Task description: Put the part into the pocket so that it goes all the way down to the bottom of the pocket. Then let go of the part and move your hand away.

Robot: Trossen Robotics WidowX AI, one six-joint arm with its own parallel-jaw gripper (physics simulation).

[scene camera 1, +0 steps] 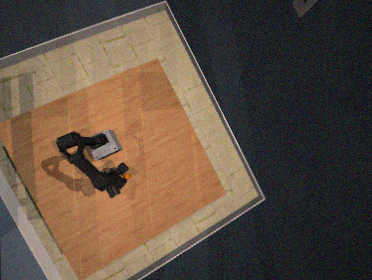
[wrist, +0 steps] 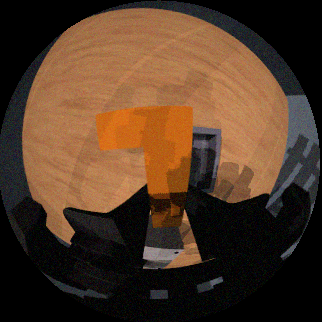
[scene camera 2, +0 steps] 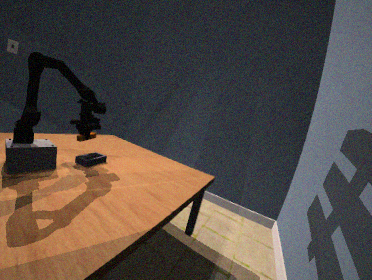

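Seen in the pictures: gripper, fingertip midpoint: (scene camera 1: 119, 173) (wrist: 165, 186) (scene camera 2: 84, 138); arm's base, link origin: (scene camera 1: 102, 139) (scene camera 2: 22, 141).
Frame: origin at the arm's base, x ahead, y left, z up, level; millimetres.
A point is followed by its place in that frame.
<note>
The orange part (scene camera 1: 128, 176) @(z 44, x 309, y 68 mm) (scene camera 2: 86, 136) (wrist: 167, 125) @(z 46, x 319, y 32 mm) is L-shaped, with its short arm pointing left in the wrist view. My gripper (scene camera 1: 123, 177) @(z 15, x 267, y 11 mm) (scene camera 2: 87, 133) @(z 15, x 267, y 11 mm) (wrist: 165, 186) @(z 15, x 267, y 11 mm) is shut on the end of its long arm and holds it in the air. The dark block with the pocket (scene camera 2: 91, 160) @(z -74, x 266, y -119 mm) (wrist: 218, 150) @(z -69, x 327, y -94 mm) rests on the table, lower than the part and apart from it. In the wrist view the block shows right of the long arm, which hides its left side. In scene camera 1 I cannot clearly tell the block from the dark gripper.
The arm's grey base (scene camera 1: 107, 149) @(z -2, x 76, y 3 mm) (scene camera 2: 31, 158) @(z -45, x 23, y -100 mm) stands on the wooden table (scene camera 1: 165, 165) @(z -104, x 370, y 315 mm) (scene camera 2: 150, 175) @(z -105, x 490, y -360 mm) (wrist: 100, 65) @(z -105, x 445, y 221 mm), near the block. The table's edge and a dark leg (scene camera 2: 194, 214) show at the right in scene camera 2. Shadows of the arm lie across the table.
</note>
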